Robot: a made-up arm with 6 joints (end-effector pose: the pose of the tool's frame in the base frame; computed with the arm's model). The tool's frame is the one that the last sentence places. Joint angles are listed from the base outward.
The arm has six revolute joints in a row. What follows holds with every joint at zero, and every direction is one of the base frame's.
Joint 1 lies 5 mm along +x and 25 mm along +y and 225 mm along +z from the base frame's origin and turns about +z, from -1.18 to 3.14 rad.
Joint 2 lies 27 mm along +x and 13 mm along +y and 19 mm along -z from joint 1 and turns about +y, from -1.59 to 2.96 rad.
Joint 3 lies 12 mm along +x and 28 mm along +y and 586 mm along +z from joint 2 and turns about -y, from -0.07 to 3.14 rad.
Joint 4 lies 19 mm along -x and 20 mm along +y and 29 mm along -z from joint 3 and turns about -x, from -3.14 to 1.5 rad.
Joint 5 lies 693 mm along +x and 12 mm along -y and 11 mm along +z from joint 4 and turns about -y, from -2.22 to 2.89 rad.
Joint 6 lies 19 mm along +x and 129 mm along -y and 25 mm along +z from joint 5 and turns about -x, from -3.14 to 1.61 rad.
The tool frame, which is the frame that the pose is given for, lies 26 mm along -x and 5 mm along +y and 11 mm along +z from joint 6; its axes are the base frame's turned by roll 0.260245, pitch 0.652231 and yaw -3.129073 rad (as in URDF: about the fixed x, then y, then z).
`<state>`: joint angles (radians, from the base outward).
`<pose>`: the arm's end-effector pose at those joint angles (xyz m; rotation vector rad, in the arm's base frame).
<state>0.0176 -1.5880 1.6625 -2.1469 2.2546 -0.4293</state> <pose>-1.2174 0.1563 0.2740 -0.2334 2.3199 1.3670</pose>
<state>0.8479 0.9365 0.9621 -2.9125 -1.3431 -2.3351</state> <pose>0.6463 1.0607 0.4758 2.7910 -0.3665 -1.2727</pose>
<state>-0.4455 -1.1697 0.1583 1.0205 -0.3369 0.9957</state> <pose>-0.3838 0.2399 1.1266 -0.2912 2.2520 0.6358</pose>
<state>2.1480 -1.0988 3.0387 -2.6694 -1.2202 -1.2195</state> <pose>0.3853 -0.8908 -0.0401 1.3109 -0.2177 0.8435</pose>
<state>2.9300 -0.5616 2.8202 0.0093 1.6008 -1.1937</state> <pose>0.9063 -0.0782 0.5799 -0.5431 -0.6405 -1.0994</pose>
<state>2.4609 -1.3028 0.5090 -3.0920 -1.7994 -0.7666</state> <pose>0.3888 -0.5501 1.0741 -0.3019 -0.3741 1.9630</pose>
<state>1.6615 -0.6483 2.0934 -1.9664 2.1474 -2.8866</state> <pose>-0.0375 -0.8478 1.0910 0.5693 0.9692 -2.4773</pose>
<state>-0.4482 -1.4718 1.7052 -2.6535 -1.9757 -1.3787</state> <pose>-1.0513 0.7459 0.3548 -0.0309 -1.0263 -1.9299</pose>
